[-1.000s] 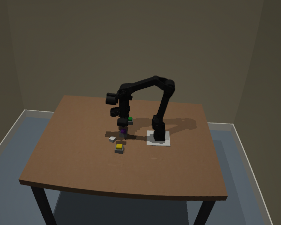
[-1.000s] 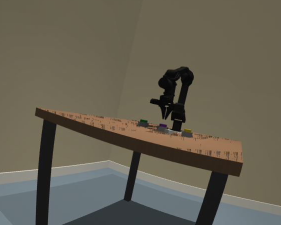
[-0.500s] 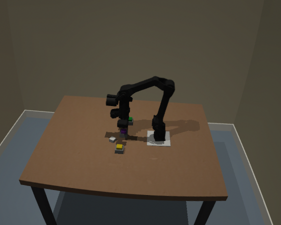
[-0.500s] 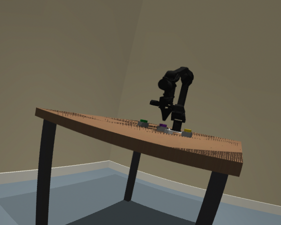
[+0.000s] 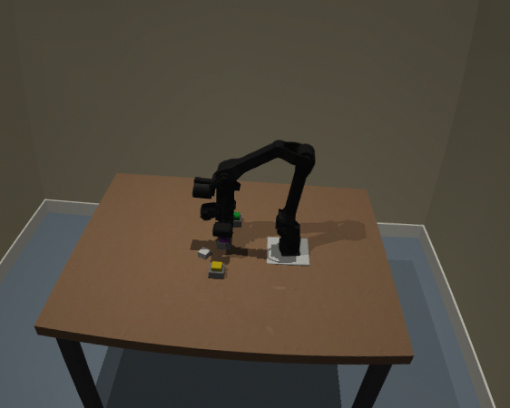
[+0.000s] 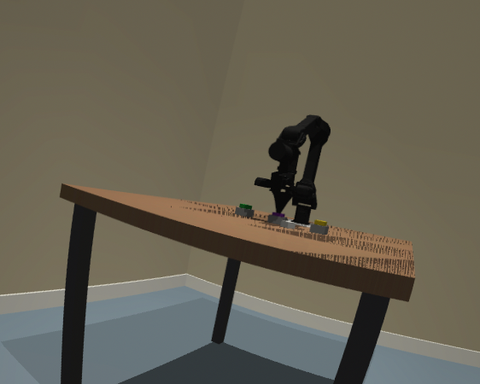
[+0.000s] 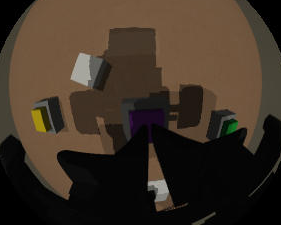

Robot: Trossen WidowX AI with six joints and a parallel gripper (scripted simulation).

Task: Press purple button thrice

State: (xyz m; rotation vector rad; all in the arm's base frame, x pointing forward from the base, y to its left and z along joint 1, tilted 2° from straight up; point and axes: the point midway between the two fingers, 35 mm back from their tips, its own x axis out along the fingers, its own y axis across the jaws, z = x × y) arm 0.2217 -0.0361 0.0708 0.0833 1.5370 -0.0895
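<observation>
My gripper tip is now 10 mm above the purple button. The rest, counted from my gripper tip: small white block 70 mm ahead, 50 mm to the left, 30 mm below; yellow button 150 mm to the left, 30 mm ahead; green button 130 mm to the right, 40 mm behind.
</observation>
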